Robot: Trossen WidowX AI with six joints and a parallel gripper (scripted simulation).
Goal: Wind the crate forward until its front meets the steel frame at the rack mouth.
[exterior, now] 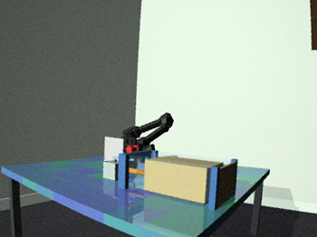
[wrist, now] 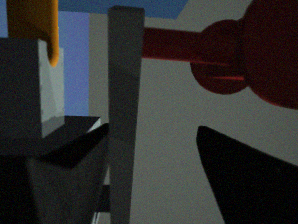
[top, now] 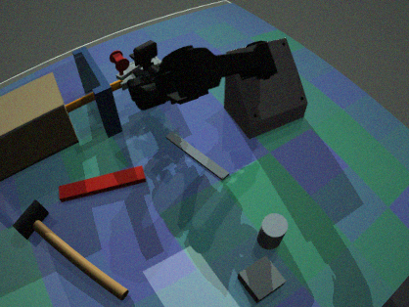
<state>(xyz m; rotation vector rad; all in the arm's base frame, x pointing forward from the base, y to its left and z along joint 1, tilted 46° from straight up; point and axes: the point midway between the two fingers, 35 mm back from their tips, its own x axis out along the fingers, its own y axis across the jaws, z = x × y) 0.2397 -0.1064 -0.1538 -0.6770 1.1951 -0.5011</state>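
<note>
My gripper tip is 1 cm short of the crank handle, 1 cm to the right of it and 1 cm above it. From my gripper tip the other things lie so: grey flat bar: 5 cm behind, 30 cm to the left, 13 cm below; red knob: 4 cm ahead, 3 cm to the left, 2 cm above; grey winch: 6 cm behind, 3 cm to the right, 10 cm below.
</note>
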